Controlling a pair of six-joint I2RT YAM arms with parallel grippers.
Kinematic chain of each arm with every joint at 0, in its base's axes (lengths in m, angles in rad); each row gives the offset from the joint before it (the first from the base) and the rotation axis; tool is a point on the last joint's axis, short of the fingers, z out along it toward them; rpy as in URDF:
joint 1: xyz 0 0 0.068 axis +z
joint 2: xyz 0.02 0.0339 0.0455 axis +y
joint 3: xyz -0.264 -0.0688 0 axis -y
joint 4: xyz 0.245 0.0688 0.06 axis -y
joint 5: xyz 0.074 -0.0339 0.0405 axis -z
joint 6: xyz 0.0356 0 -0.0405 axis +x
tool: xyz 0 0 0 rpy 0 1.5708 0
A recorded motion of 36 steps. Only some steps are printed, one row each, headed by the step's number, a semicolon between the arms.
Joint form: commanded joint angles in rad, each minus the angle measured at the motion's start. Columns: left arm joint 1, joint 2, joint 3, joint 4, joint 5, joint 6; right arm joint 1, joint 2, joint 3, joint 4, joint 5, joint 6.
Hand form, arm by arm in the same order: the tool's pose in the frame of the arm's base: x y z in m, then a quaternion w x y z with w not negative. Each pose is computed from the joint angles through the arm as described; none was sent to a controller.
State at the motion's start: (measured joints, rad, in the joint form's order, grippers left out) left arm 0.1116 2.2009 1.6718 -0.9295 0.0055 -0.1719; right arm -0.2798 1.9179 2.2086 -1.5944 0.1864 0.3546
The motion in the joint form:
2: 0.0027 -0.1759 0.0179 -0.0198 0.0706 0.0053; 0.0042 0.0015 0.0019 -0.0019 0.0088 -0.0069
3: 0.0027 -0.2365 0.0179 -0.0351 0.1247 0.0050; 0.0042 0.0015 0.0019 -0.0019 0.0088 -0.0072
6: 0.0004 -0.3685 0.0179 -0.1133 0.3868 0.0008; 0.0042 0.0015 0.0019 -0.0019 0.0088 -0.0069
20: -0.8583 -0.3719 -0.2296 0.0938 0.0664 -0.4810; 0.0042 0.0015 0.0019 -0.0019 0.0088 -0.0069
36: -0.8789 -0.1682 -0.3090 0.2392 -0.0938 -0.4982; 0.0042 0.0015 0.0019 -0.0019 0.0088 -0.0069
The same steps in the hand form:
2: 0.4154 0.0450 0.2217 0.14147 -0.13309 0.98008 -0.04137; 0.3409 -0.1036 0.3843 0.13517 0.31476 0.93500 -0.09177
3: 0.4068 0.0420 0.2453 0.16289 -0.12730 0.97600 -0.06847; 0.3409 -0.1036 0.3843 0.13516 0.31462 0.93505 -0.09179
6: 0.3786 0.0289 0.2940 0.18205 -0.09887 0.95832 -0.19675; 0.3409 -0.1036 0.3843 0.13517 0.31476 0.93500 -0.09177
20: 0.2730 -0.2561 0.2290 0.10966 0.05236 0.98286 -0.13860; 0.3409 -0.1036 0.3843 0.13517 0.31476 0.93500 -0.09177
36: 0.2828 -0.2684 0.1377 0.10793 0.04363 0.99254 -0.03610; 0.3409 -0.1036 0.3843 0.13517 0.31476 0.93500 -0.09177

